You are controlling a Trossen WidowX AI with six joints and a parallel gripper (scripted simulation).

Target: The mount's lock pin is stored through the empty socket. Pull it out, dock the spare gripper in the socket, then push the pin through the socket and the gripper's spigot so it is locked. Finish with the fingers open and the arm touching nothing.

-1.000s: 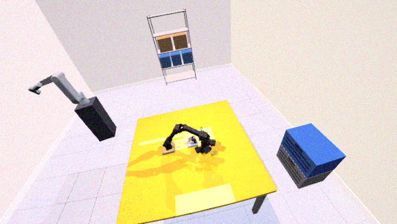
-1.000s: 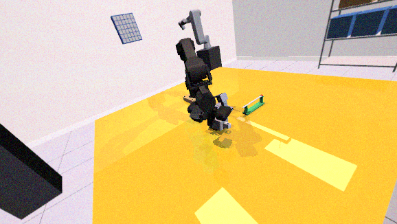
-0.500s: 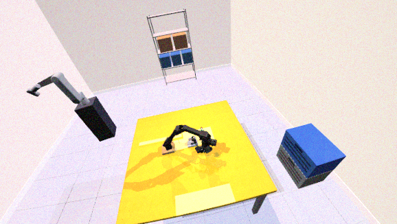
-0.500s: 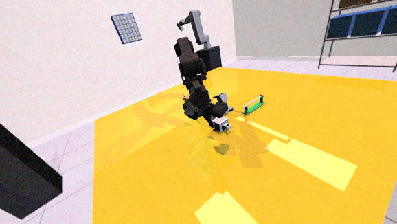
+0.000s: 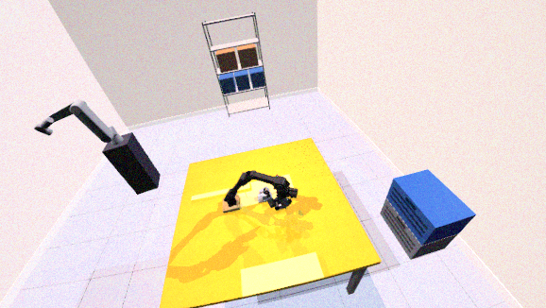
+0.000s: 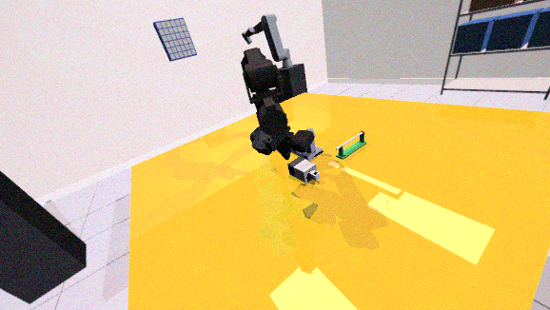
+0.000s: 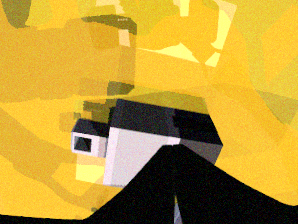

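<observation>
My gripper tip is now 1 cm short of the spare gripper, 5 cm to the right of it and 8 cm above it. From my gripper tip the other things lie so: green cradle 7 cm ahead, 27 cm to the left, 7 cm below; then mount 7 cm behind, 18 cm to the left, 5 cm below.
</observation>
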